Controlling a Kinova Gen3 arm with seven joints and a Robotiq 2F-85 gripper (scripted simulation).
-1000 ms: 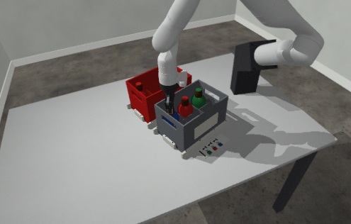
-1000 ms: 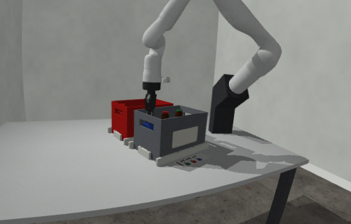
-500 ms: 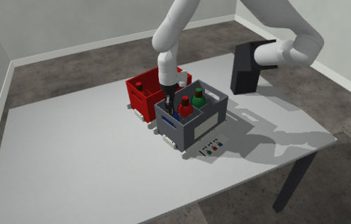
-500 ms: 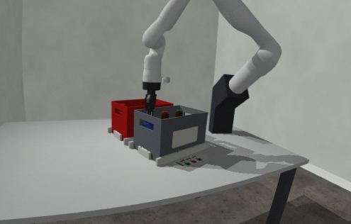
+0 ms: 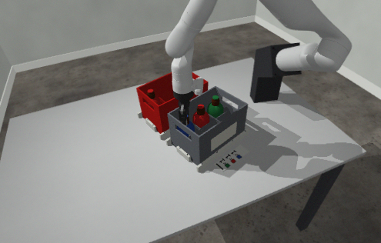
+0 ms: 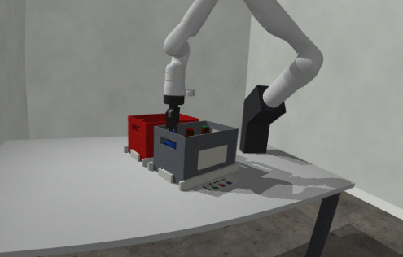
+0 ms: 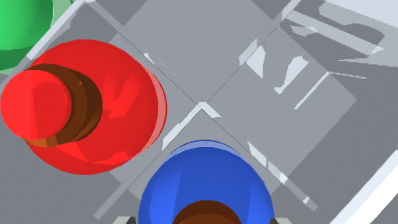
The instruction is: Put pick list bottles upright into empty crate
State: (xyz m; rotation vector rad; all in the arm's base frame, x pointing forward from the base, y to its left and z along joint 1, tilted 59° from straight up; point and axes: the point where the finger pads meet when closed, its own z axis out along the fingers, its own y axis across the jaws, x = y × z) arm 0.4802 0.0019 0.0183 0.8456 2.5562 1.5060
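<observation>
My hand is 7 cm above the blue-label bottle. From my hand the other things lie so: red crate: 1 cm behind, 21 cm to the right, 7 cm below; grey crate: 9 cm behind, 1 cm to the left, 7 cm below; green-label bottle: 16 cm behind, 6 cm to the right, 7 cm below.
</observation>
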